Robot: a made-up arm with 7 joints.
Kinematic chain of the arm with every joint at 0, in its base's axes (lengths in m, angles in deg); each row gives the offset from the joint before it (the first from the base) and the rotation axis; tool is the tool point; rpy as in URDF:
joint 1: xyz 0 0 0.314 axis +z
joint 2: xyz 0 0 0 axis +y
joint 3: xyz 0 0 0.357 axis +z
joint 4: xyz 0.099 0 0 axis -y
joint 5: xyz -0.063 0 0.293 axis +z
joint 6: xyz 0 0 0 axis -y
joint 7: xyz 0.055 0 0 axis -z
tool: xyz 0 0 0 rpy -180 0 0
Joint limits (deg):
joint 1: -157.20..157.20
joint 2: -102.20..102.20
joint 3: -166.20..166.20
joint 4: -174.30..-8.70
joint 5: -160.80..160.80
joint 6: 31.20..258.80
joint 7: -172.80..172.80
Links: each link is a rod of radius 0.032 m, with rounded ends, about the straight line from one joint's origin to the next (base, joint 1, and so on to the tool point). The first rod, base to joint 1, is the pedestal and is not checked.
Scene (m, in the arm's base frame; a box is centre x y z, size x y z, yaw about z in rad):
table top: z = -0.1
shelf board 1: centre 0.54 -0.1 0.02 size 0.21 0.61 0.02 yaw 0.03
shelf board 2: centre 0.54 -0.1 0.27 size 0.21 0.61 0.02 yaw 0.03
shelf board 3: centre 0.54 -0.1 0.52 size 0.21 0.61 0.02 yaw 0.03
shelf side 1: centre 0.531 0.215 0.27 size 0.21 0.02 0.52 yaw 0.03
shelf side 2: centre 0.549 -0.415 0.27 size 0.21 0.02 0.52 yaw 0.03
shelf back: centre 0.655 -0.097 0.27 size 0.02 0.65 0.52 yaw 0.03
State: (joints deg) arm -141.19 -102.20 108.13 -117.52 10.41 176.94 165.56
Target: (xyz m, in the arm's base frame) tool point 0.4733 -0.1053 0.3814
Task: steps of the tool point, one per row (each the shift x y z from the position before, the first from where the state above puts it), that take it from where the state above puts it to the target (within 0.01 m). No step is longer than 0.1 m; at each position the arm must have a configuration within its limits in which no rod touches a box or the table.
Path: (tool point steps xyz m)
1: -0.0536 -0.0083 -0.0056
2: -0.0560 -0.0016 -0.0002
3: -0.0566 0.0049 0.0057
4: 0.0287 0.0063 0.0840
5: 0.0075 0.0083 0.0862
6: -0.0137 0.0084 0.0829
7: 0.0723 -0.0037 0.0015
8: 0.0682 0.0079 -0.0015

